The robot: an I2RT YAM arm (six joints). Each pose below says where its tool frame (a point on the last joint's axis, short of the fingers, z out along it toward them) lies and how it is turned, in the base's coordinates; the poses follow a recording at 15 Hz.
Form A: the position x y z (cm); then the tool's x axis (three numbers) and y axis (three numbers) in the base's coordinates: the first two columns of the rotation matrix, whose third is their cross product.
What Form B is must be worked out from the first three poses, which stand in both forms.
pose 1, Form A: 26.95 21.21 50.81 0.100 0.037 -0.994 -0.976 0.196 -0.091
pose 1, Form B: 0.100 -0.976 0.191 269.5; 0.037 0.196 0.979 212.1; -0.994 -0.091 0.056 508.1; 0 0 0 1
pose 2, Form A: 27.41 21.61 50.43 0.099 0.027 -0.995 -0.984 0.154 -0.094
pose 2, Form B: 0.099 -0.984 0.151 274.1; 0.027 0.154 0.988 216.1; -0.995 -0.094 0.042 504.3; 0 0 0 1
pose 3, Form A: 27.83 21.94 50.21 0.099 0.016 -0.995 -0.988 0.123 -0.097
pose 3, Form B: 0.099 -0.988 0.121 278.3; 0.016 0.123 0.993 219.4; -0.995 -0.097 0.028 502.1; 0 0 0 1
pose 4, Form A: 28.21 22.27 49.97 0.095 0.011 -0.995 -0.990 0.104 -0.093
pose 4, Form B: 0.095 -0.990 0.102 282.1; 0.011 0.104 0.994 222.7; -0.995 -0.093 0.021 499.7; 0 0 0 1
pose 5, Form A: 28.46 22.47 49.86 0.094 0.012 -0.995 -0.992 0.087 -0.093
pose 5, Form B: 0.094 -0.992 0.085 284.6; 0.012 0.087 0.996 224.7; -0.995 -0.093 0.020 498.6; 0 0 0 1
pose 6, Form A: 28.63 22.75 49.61 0.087 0.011 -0.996 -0.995 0.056 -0.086
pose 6, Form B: 0.087 -0.995 0.055 286.3; 0.011 0.056 0.999 227.5; -0.996 -0.086 0.016 496.1; 0 0 0 1
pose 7, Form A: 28.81 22.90 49.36 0.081 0.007 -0.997 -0.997 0.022 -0.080
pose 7, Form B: 0.081 -0.997 0.021 288.1; 0.007 0.022 1.000 229.0; -0.997 -0.080 0.009 493.6; 0 0 0 1
